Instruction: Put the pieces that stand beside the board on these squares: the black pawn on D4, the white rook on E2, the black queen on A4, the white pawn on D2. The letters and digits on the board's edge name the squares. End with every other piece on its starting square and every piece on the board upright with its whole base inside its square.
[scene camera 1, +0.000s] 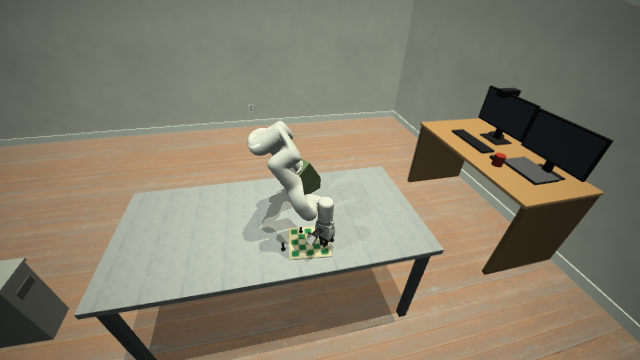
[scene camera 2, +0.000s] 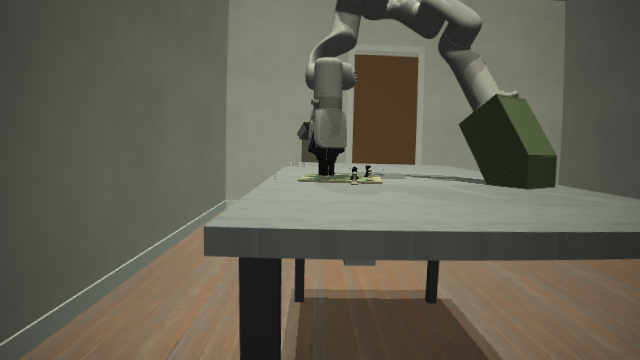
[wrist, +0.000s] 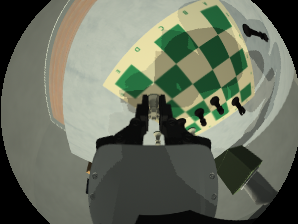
Note:
I see my gripper (scene camera 2: 326, 175).
My gripper shows as well in the wrist view (wrist: 153, 102).

